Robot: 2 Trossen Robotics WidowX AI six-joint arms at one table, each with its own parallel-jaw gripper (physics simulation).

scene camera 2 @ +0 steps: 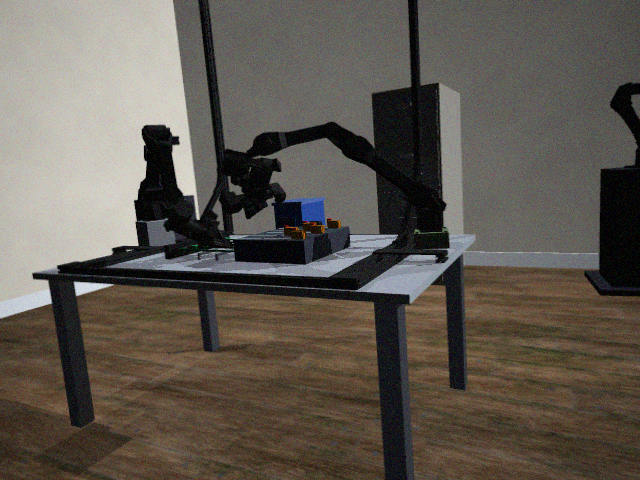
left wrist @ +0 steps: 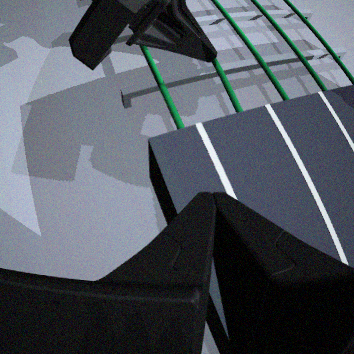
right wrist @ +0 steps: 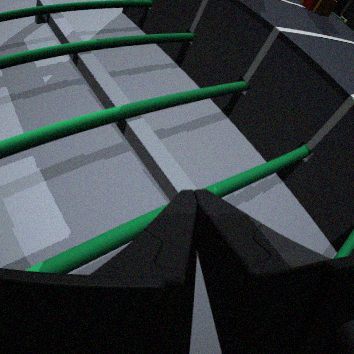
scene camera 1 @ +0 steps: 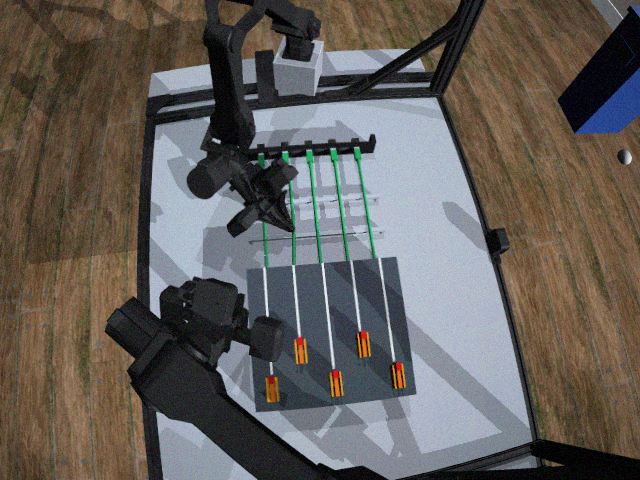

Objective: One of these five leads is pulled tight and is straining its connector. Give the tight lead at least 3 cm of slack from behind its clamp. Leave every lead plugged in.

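Frame: origin at the left arm's base, x ahead, y left, z up, level; metres.
Seen in the pictures: left gripper, fingertip midpoint: [scene camera 2: 247, 218] [left wrist: 210, 205] [scene camera 1: 242, 296]; right gripper, fingertip midpoint: [scene camera 2: 233, 246] [left wrist: 213, 57] [right wrist: 193, 202] [scene camera 1: 292, 231]; left arm's base at its link origin: [scene camera 2: 431, 230]; right arm's base at its link origin: [scene camera 2: 153, 220] [scene camera 1: 298, 51].
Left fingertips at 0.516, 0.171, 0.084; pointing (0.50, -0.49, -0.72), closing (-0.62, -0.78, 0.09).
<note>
Offsets run from my left fingertips to a thing's top centre, as dx, dy, dz. "spot": to the spot under its first point.
Several green leads run from a black rail {spot: +0.272, -0.254, -0.105} [scene camera 1: 321, 149] to a dark block [scene camera 1: 370, 392] [scene camera 2: 268, 251] [left wrist: 182, 155]. White strips continue across it to orange pieces with red ends. All leads look nearly straight; which one is tight cannot be told. My right gripper [scene camera 1: 293, 229] [left wrist: 213, 57] [right wrist: 193, 202] is shut and empty, its tips at the second lead from the left [scene camera 1: 294, 250] [left wrist: 230, 94] [right wrist: 260, 175]; contact is unclear. The leftmost lead {spot: +0.106, -0.067, -0.105} [scene camera 1: 265, 245] [left wrist: 172, 107] [right wrist: 346, 246] lies beside it. My left gripper [left wrist: 210, 205] is shut and empty, above the block's left part.
Two thin crossbars span beneath the leads, one nearer the block [scene camera 1: 333, 236] [left wrist: 190, 78] and one nearer the rail. The left arm reaches over the table's lower left in scene camera 1. A black frame borders the table, and a blue box [scene camera 1: 612, 111] [scene camera 2: 313, 210] stands beyond it.
</note>
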